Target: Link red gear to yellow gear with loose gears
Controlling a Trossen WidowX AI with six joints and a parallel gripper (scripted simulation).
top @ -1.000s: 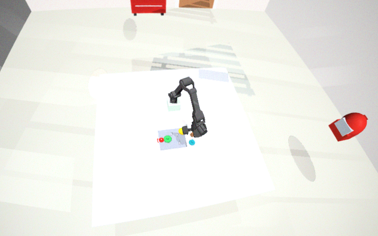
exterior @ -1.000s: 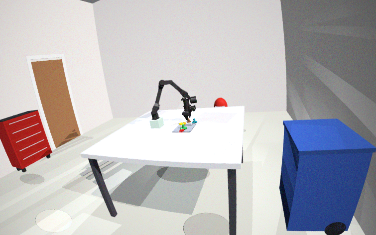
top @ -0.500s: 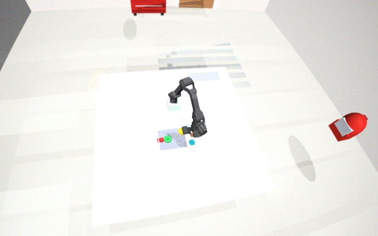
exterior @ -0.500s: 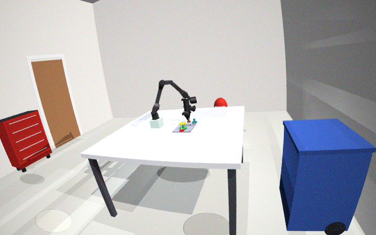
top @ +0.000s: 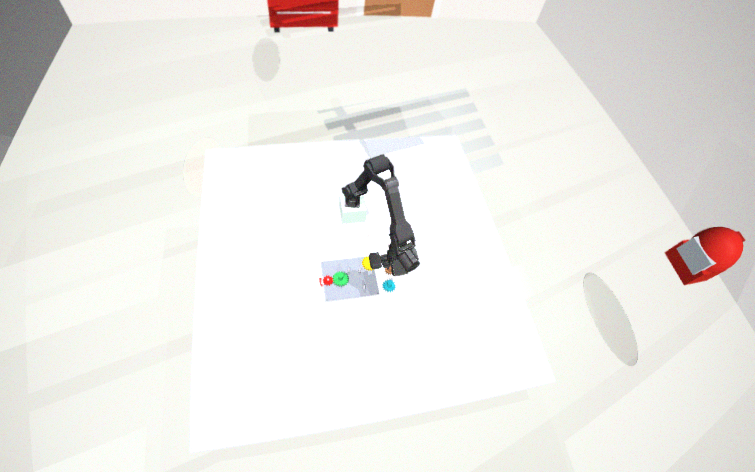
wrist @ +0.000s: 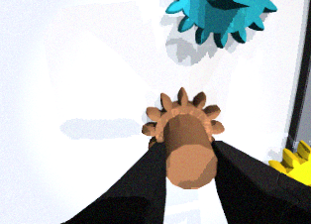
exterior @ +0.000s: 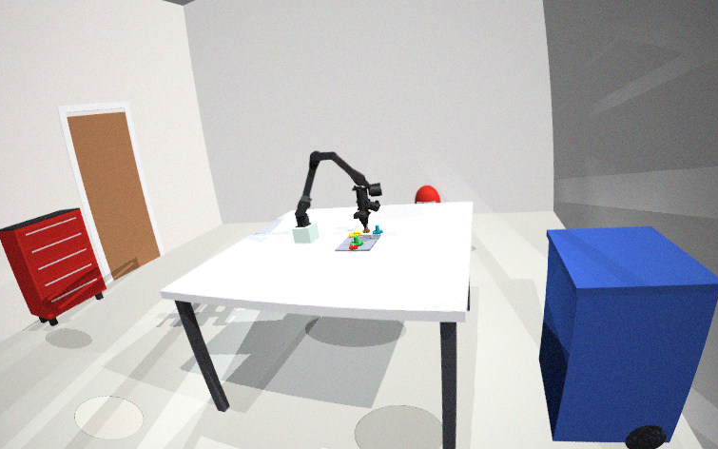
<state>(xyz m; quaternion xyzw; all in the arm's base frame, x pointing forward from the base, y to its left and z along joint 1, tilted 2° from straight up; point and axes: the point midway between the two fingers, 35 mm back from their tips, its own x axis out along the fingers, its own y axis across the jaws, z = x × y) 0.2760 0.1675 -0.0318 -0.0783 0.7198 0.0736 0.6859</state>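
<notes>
Now: gripper tip 200 mm to the left of the green gear, 50 mm short of it and 10 mm above it. Round my gripper tip: brown gear 10 mm below; yellow gear 80 mm to the right, 20 mm behind, 10 mm below; cyan gear 70 mm ahead, 10 mm below.
</notes>
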